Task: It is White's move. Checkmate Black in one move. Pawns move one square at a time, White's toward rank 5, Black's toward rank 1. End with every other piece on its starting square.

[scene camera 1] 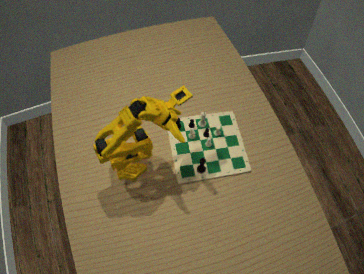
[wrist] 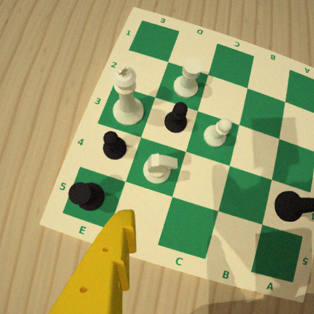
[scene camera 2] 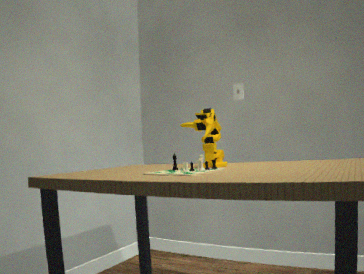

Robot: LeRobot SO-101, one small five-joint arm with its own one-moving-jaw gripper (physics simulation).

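Seen in the pictures: hand, tool point: [scene camera 1: 180, 114] [scene camera 2: 204, 137]; arm's base, link origin: [scene camera 1: 135, 162].
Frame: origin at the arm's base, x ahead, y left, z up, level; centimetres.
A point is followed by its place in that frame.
My gripper [scene camera 1: 180, 134] [scene camera 2: 186, 125] [wrist: 126, 222] is fully open and empty, above the board [scene camera 1: 244, 160] @[z 0.6, x 30.6, y -9.2 cm] [wrist: 54, 216]; in the wrist view one jaw shows, its tip by D5. The white king [scene camera 1: 202, 120] @[z 3.3, x 22.5, y 6.2 cm] [scene camera 2: 201, 161] @[z 4.0, x 23.1, y 6.9 cm] [wrist: 128, 107] stands on E3, the white rook [scene camera 1: 218, 131] @[z 2.0, x 26.2, y 1.9 cm] [wrist: 187, 85] on D2, the white knight [scene camera 1: 192, 134] @[z 2.2, x 18.3, y 3.0 cm] [wrist: 157, 170] on D4, the white pawn [scene camera 1: 209, 142] @[z 2.7, x 22.0, y -1.3 cm] [wrist: 215, 136] on C3. Black pawns stand on D3 and E4. A flat-topped black piece [wrist: 90, 196] stands on E5. The black king [scene camera 1: 201, 167] @[z 2.7, x 17.0, y -8.3 cm] [scene camera 2: 175, 162] @[z 3.5, x 17.6, y -7.4 cm] [wrist: 289, 205] stands on A4. All stand upright.
The E4 black pawn [scene camera 1: 191, 123] @[z 2.0, x 19.3, y 7.0 cm] [wrist: 114, 147] is between the white king and the E5 piece. The D3 black pawn [scene camera 1: 206, 133] @[z 1.8, x 22.5, y 2.4 cm] [wrist: 176, 120] is between the rook and knight. The wooden table [scene camera 1: 150, 240] @[z 0.0, x -2.5, y -24.1 cm] [scene camera 2: 100, 180] @[z -0.1, x 48.6, y -17.5 cm] surrounds the board. The arm's base is beside the board.
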